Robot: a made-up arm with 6 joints.
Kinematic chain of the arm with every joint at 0, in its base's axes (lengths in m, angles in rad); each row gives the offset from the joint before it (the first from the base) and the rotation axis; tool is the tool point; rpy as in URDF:
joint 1: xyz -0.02 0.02 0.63 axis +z
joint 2: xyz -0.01 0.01 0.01 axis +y
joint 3: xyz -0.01 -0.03 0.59 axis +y
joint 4: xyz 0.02 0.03 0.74 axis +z
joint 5: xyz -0.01 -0.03 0 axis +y
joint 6: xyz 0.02 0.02 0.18 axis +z
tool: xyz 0 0.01 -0.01 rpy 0.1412 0.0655 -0.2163
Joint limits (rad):
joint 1: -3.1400..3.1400
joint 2: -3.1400..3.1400
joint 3: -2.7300..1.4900
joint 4: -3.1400..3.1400
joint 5: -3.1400..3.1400
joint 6: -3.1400..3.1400
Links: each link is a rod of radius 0.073 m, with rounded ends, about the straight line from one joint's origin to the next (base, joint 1, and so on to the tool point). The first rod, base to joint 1, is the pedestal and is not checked.
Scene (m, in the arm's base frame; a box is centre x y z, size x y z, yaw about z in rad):
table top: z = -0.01
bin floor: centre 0.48 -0.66 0 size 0.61 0.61 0.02 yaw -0.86
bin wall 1: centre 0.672 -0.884 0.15 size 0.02 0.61 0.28 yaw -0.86
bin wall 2: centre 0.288 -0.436 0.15 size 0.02 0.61 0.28 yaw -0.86
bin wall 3: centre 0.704 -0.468 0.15 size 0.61 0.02 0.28 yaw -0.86
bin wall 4: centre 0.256 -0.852 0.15 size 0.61 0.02 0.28 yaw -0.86
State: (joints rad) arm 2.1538 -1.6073 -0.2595 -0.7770 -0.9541 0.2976
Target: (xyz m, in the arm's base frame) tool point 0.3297 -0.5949 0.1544
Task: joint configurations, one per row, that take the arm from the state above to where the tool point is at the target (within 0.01 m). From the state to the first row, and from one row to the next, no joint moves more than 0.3 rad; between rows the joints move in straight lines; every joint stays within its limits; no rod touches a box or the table.
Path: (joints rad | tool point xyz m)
1: 2.2938 -1.3712 -0.4488 -0.7963 -1.1938 0.4984 | 0.7849 -1.0815 0.4542
2: 2.4337 -1.1350 -0.6381 -0.8155 -1.4335 0.6991 | 0.8705 -0.9224 0.6233
3: 2.5737 -0.8989 -0.8273 -0.8348 -1.6732 0.8999 | 0.9054 -0.7378 0.7831
4: 2.4623 -0.9568 -1.1132 -0.7483 -1.6213 0.7106 | 0.7515 -0.7714 0.5152
5: 2.3509 -1.0147 -1.3990 -0.6619 -1.5694 0.5213 | 0.5471 -0.7232 0.2974
6: 2.2396 -1.0725 -1.6848 -0.5755 -1.5176 0.3320 | 0.3297 -0.5949 0.1544

